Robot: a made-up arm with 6 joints. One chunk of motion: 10 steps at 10 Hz.
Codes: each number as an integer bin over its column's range. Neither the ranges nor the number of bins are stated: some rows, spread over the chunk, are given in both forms.
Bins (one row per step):
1: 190 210 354 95 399 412
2: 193 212 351 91 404 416
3: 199 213 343 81 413 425
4: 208 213 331 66 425 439
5: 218 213 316 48 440 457
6: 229 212 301 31 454 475
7: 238 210 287 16 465 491
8: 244 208 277 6 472 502
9: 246 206 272 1 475 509
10: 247 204 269 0 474 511
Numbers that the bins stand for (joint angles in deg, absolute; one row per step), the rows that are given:
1: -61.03 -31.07 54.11 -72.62 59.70 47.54
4: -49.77 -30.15 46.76 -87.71 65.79 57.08
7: -31.00 -31.07 32.70 -113.73 75.17 75.45
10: -25.37 -32.90 26.94 -122.05 77.28 82.51
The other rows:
2: -59.15 -30.46 53.15 -74.70 60.87 48.96
3: -55.40 -30.15 50.59 -79.91 62.98 52.13
5: -43.51 -30.15 41.96 -97.08 69.31 63.44
6: -36.63 -30.46 37.17 -105.92 72.59 69.79
8: -27.25 -31.68 29.50 -118.93 76.81 79.33
9: -25.99 -32.29 27.90 -121.53 77.51 81.80

